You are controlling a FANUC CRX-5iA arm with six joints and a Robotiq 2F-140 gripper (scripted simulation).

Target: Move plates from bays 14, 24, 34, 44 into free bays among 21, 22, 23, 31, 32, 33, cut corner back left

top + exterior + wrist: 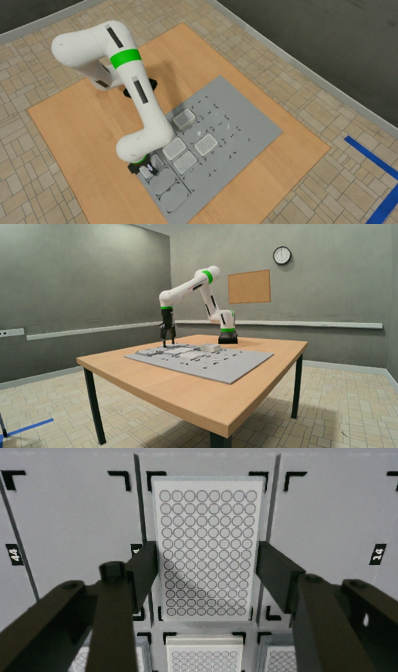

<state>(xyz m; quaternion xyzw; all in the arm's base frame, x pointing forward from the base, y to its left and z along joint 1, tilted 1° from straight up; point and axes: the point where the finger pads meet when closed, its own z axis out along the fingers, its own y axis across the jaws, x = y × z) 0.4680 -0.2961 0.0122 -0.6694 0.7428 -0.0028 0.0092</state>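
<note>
Now: the sealed 96-well plate 20 mm below my hand. From my hand the other things lie so: sealed deep-well block: 70 mm behind, 340 mm to the left, 20 mm below.
</note>
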